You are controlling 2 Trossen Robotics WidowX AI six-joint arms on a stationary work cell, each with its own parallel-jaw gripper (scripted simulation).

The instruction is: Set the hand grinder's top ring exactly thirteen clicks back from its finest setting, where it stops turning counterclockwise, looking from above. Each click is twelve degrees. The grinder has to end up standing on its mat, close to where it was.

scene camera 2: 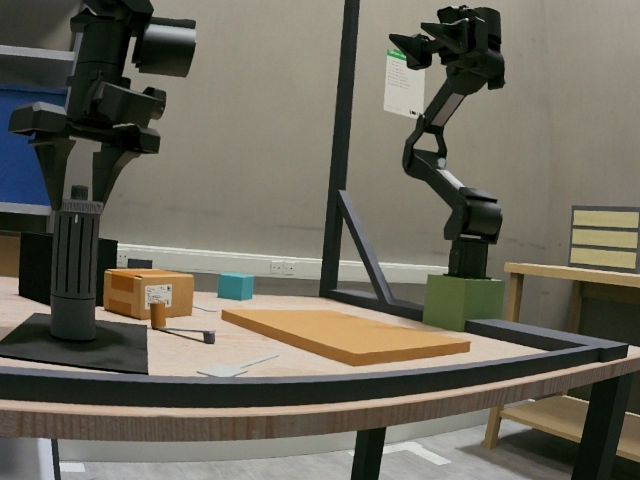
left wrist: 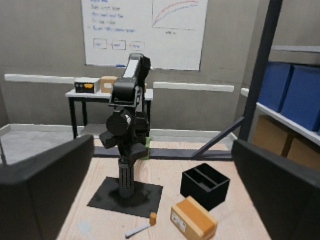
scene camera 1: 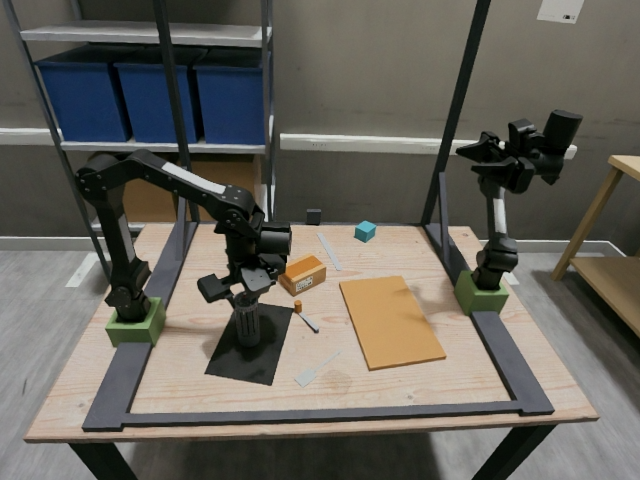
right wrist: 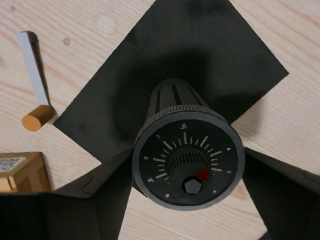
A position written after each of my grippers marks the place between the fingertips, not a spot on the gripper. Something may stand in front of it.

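Here are my left gripper (scene camera 2: 404, 30) and my right gripper (scene camera 2: 77, 212). I see a black mat (scene camera 1: 258, 364), (left wrist: 146, 198), (right wrist: 221, 56), and there is a dark hand grinder (scene camera 2: 75, 238), which I find again as the grinder (scene camera 1: 248, 328), (right wrist: 191, 181). A cardboard box (scene camera 2: 128, 292), (scene camera 1: 303, 273) is here too, along with a crank (scene camera 2: 157, 310). As for the orange board (scene camera 2: 356, 341), it is out of frame in the left wrist view, and in the right wrist view it is out of frame too.
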